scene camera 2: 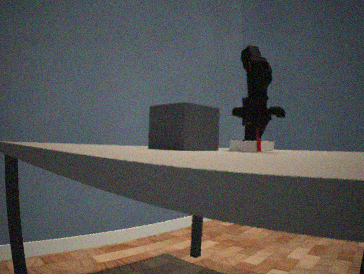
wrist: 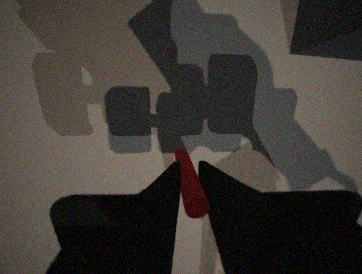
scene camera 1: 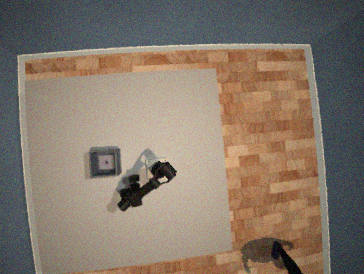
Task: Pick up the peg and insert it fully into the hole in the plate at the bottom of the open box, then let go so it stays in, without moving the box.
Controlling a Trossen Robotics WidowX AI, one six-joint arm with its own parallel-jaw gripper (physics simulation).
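Places are measured from the arm's base along level axes (x up, y left, z back), in metres.
Pixels of known places: gripper, fingertip midpoint: (scene camera 2: 257,137) (wrist: 189,166); arm's base, origin of the base link: (scene camera 2: 252,141).
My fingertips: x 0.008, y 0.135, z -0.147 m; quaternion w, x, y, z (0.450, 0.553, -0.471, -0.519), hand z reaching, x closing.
Ahead of a thing's pixels: the offset from my fingertips to its top centre. Level surfaces: height alone.
The red peg @[dx +0.034, dy +0.000, dz +0.008 m] (scene camera 2: 258,141) (wrist: 194,197) stands upright, or close to it, its foot at the table top in the scene camera 2 view. My gripper (scene camera 2: 258,131) (wrist: 189,166) is shut on the peg, with one dark finger on each side of it in the wrist view. The peg is hidden under the arm in the scene camera 1 view. The open grey box @[dx +0.092, dy -0.153, dz -0.193 m] (scene camera 1: 115,151) (scene camera 2: 185,127) (wrist: 330,37) stands apart from the gripper. At its bottom, the pale plate @[dx +0.015, dy -0.153, dz -0.193 m] (scene camera 1: 102,157) has a small dark hole near its middle.
The table @[dx -0.046 m] (scene camera 1: 175,110) (scene camera 2: 300,162) carries the box and the arm. The arm's white base (scene camera 1: 145,161) (scene camera 2: 237,145) stands right of the box. Arm shadows cross the table around the peg in the wrist view. A dark limb (scene camera 1: 286,257) shows beyond the table at lower right in the scene camera 1 view.
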